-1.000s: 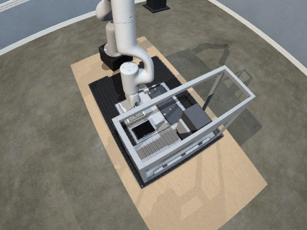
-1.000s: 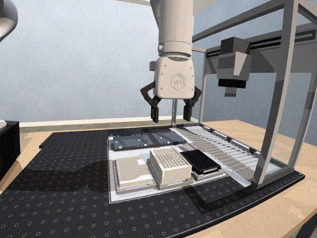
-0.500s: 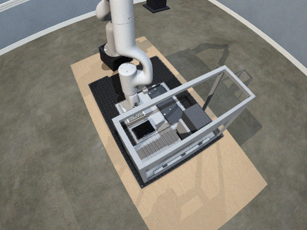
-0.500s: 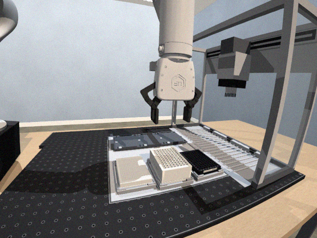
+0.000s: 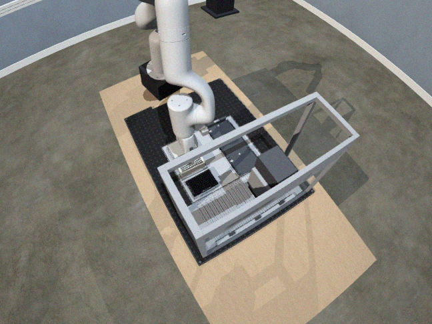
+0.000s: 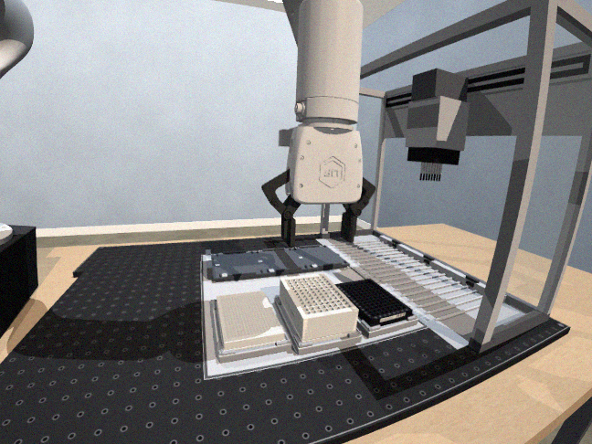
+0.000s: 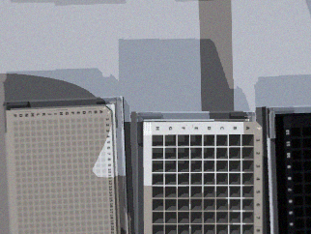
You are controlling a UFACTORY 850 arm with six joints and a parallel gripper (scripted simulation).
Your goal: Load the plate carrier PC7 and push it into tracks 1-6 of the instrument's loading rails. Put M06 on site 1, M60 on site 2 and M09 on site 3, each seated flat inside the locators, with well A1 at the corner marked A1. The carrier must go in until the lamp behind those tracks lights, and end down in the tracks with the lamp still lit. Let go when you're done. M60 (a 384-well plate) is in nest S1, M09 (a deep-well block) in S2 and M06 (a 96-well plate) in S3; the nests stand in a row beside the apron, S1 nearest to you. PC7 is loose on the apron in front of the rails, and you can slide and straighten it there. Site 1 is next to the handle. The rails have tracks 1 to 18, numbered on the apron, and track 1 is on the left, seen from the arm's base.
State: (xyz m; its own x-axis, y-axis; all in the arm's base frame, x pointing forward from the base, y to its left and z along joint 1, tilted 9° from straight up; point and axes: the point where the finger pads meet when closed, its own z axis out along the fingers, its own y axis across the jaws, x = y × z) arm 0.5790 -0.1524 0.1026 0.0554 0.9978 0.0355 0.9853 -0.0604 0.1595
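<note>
My hand is 110 mm above the white 96-well plate. From my hand the other things lie so: black 96-well plate M06 (110 mm ahead, 130 mm below); then nest S1 (110 mm behind, 20 mm to the left, 140 mm below); then nest S2 (140 mm below).
</note>
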